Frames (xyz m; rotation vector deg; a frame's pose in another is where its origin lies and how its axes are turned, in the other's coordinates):
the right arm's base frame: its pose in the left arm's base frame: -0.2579 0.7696 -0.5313 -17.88 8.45 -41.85
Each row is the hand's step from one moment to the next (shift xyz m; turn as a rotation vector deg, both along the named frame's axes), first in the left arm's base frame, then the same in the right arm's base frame.
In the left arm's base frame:
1: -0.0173 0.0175 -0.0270 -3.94 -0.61 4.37
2: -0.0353 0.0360 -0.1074 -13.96 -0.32 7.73
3: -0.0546 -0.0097 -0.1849 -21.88 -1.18 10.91
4: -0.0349 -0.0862 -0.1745 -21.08 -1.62 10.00
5: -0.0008 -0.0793 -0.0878 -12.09 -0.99 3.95
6: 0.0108 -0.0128 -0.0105 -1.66 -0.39 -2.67
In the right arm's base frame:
1: -0.0239 0.0103 -0.0256 -2.60 -4.36 3.04
2: -0.0477 0.0384 -0.1016 -10.26 -11.60 3.87
3: -0.0293 0.0198 -0.1898 -15.59 -18.25 4.78
4: 0.0367 -0.0249 -0.1927 -14.69 -17.76 4.01
5: 0.0551 -0.0271 -0.1011 -8.34 -9.64 0.60
6: 0.0169 0.0013 -0.0102 -0.90 -0.44 -3.01

